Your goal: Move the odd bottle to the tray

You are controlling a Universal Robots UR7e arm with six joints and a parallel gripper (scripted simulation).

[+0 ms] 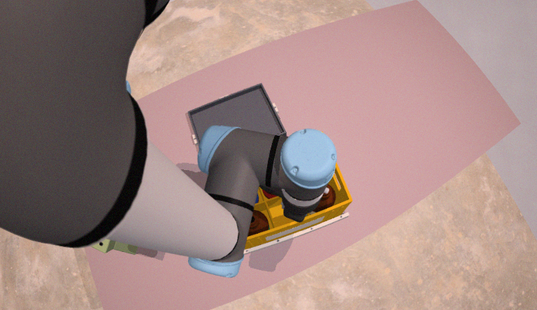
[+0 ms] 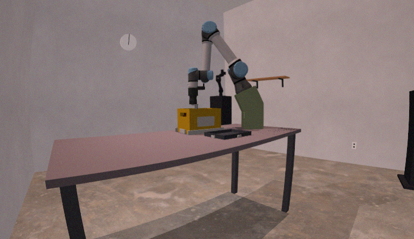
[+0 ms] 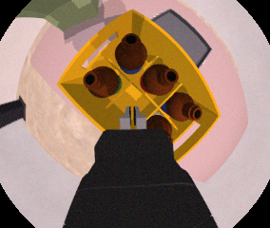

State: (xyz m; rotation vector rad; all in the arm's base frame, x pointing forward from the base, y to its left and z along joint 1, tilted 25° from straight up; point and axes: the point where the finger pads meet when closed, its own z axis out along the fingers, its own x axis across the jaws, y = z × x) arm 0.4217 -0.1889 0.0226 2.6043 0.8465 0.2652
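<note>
Right now my hand is 80 mm above the crate, 40 mm to the right of it and 10 mm short of it. From my hand the other things lie so: glass bottle (90 mm ahead, 70 mm below, 20 mm to the right); then dark tray (320 mm to the left, 150 mm below, 20 mm ahead).
</note>
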